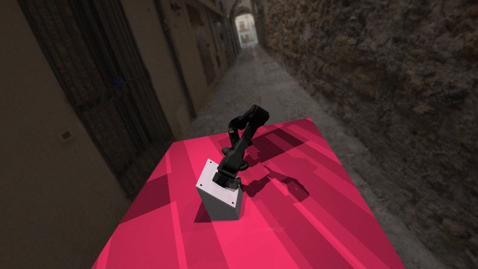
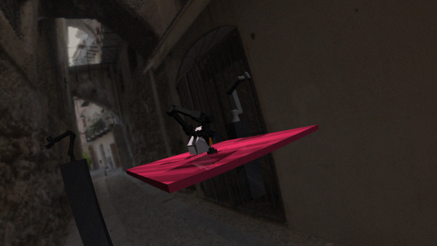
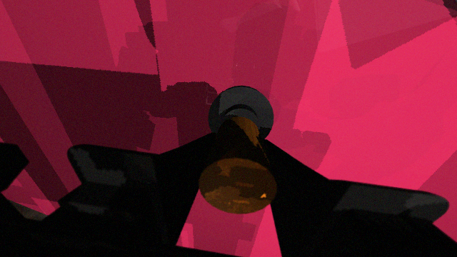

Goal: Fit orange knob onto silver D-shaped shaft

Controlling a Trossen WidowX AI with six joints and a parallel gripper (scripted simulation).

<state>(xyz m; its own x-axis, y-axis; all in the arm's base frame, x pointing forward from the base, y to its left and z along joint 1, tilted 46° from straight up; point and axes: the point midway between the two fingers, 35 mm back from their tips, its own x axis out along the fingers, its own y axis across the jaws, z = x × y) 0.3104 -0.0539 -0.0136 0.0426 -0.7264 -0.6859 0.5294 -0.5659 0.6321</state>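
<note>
Now: gripper tip 3 cm below the orange knob. Round my gripper tip: dark round pedestal: 4 cm below.
</note>
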